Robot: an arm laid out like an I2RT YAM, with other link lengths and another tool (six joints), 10 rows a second.
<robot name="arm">
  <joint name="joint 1" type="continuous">
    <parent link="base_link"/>
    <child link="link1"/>
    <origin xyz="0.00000 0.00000 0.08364"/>
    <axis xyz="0 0 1"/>
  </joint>
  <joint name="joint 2" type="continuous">
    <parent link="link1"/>
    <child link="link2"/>
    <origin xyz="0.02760 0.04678 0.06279"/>
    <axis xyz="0 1 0"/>
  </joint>
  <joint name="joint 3" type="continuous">
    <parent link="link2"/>
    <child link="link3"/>
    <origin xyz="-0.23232 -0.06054 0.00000"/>
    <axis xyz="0 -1 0"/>
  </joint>
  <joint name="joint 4" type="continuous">
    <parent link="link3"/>
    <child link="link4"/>
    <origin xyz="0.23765 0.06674 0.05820"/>
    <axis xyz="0 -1 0"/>
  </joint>
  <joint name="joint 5" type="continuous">
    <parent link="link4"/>
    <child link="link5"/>
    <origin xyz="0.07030 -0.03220 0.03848"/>
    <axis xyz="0 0 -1"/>
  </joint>
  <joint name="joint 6" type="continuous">
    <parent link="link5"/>
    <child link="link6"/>
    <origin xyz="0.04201 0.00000 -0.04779"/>
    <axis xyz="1 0 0"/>
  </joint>
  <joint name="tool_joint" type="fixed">
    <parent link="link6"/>
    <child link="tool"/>
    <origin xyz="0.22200 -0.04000 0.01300" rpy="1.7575 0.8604 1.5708"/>
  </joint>
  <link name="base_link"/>
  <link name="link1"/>
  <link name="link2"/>
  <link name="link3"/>
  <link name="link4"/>
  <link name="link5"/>
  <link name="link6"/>
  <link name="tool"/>
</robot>
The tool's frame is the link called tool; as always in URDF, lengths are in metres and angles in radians. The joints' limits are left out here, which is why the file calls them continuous.
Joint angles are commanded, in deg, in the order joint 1, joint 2, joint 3, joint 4, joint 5, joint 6. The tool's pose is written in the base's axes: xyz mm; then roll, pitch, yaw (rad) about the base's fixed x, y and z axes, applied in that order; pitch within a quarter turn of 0, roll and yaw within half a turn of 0. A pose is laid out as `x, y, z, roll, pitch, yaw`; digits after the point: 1 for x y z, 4 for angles.
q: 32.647, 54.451, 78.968, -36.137, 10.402, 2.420
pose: 373.7, 160.2, 424.0, 2.0564, 0.8328, 2.1794
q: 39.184, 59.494, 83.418, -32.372, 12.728, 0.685
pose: 373.4, 205.6, 452.5, 1.9813, 0.8687, 2.2022
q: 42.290, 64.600, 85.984, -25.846, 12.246, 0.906
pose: 380.8, 245.7, 475.3, 1.8740, 0.8578, 2.1828
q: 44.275, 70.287, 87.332, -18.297, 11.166, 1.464
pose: 393.1, 285.6, 486.1, 1.7896, 0.8388, 2.1725
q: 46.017, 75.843, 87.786, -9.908, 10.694, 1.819
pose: 405.2, 322.1, 491.7, 1.7063, 0.8214, 2.1497
